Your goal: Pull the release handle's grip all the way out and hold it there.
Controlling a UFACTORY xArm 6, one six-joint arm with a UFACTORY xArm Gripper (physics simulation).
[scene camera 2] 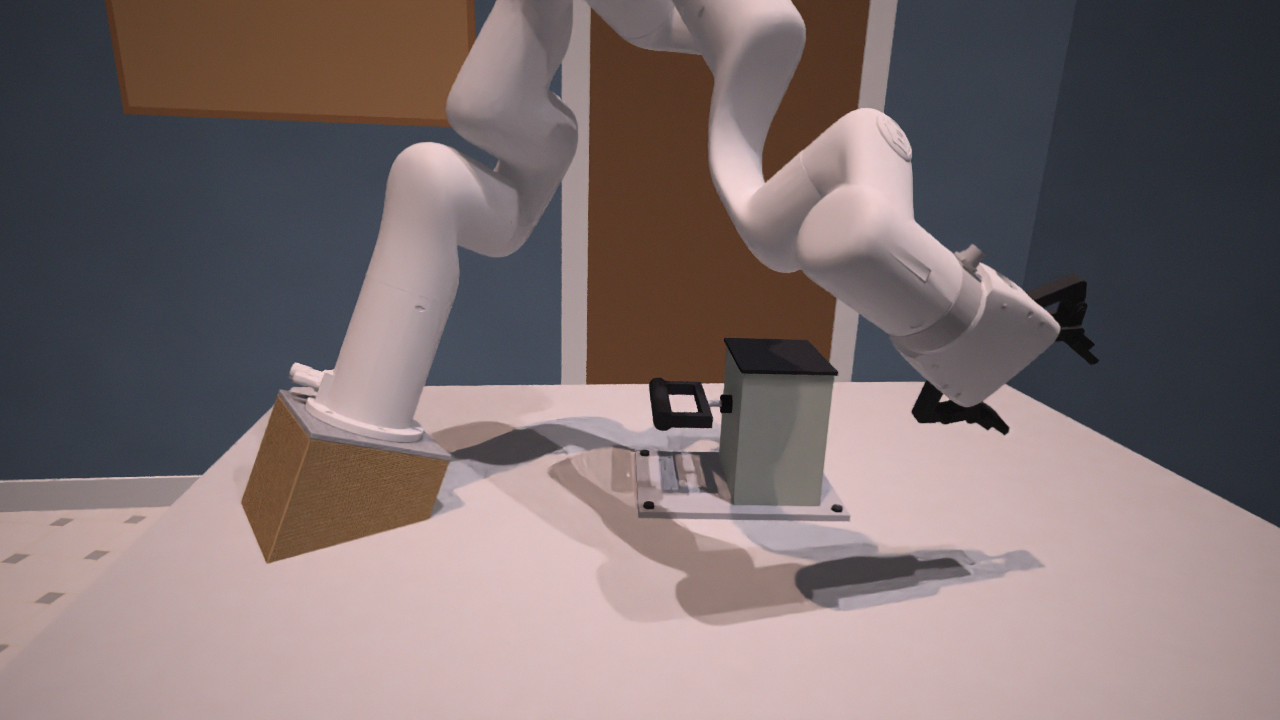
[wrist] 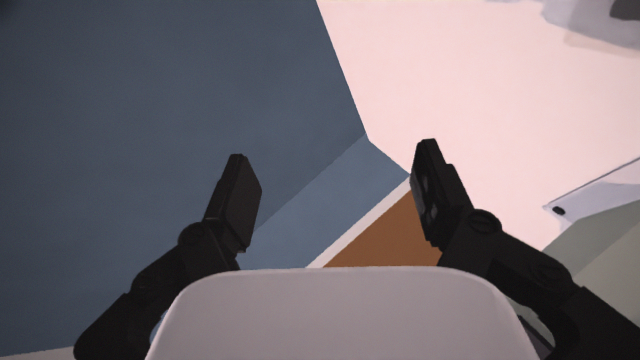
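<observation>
The release handle's black grip [scene camera 2: 660, 404] is the thick bar of a loop on the left side of a pale green box [scene camera 2: 776, 438] [wrist: 612, 255], facing the arm's base. A short light rod shows between the loop and the black collar on the box. The handle does not show in the wrist view. My gripper [scene camera 2: 1049, 394] [wrist: 330, 166] is open and empty. It hangs in the air to the right of the box in the scene view, on the opposite side from the handle, tilted down and to the right, touching nothing.
The box has a black top [scene camera 2: 778, 355] and stands on a bolted base plate [scene camera 2: 742, 513] [wrist: 582, 200] on the white table [scene camera 2: 501, 626] [wrist: 480, 100]. The arm arches over the box from its wedge-shaped mount [scene camera 2: 349, 492] at the left. Walls and a brown door [scene camera 2: 662, 223] stand behind.
</observation>
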